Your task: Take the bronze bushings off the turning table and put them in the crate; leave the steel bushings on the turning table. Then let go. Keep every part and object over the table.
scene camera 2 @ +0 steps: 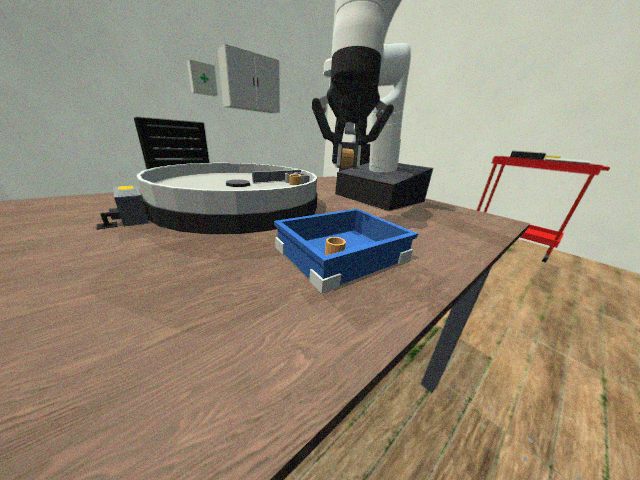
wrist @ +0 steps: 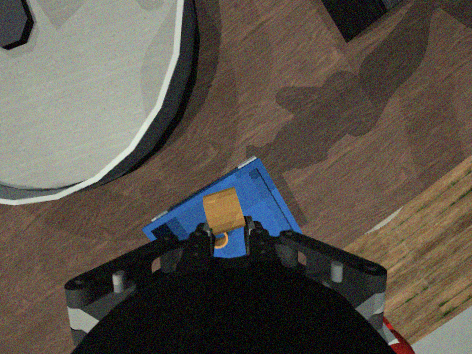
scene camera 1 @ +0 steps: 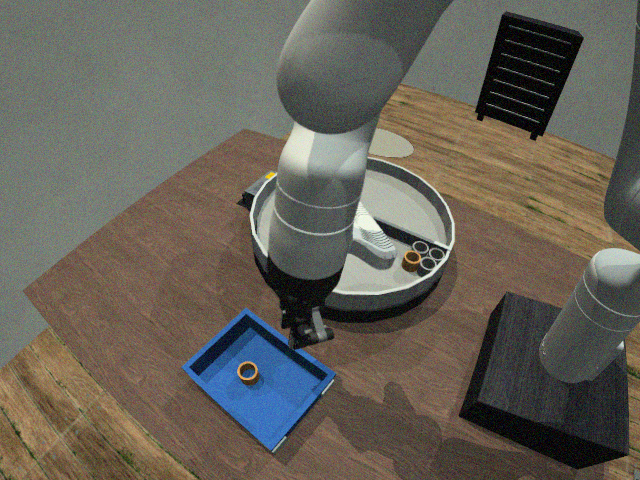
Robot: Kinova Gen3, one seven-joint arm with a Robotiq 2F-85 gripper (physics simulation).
Path:
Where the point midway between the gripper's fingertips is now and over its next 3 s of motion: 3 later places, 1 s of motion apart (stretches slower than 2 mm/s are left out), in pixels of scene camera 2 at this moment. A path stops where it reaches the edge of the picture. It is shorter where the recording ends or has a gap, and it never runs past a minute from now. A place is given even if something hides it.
My gripper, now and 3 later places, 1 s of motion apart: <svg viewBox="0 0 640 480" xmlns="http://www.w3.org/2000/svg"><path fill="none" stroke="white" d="M346 168L349 189L331 109L278 129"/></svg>

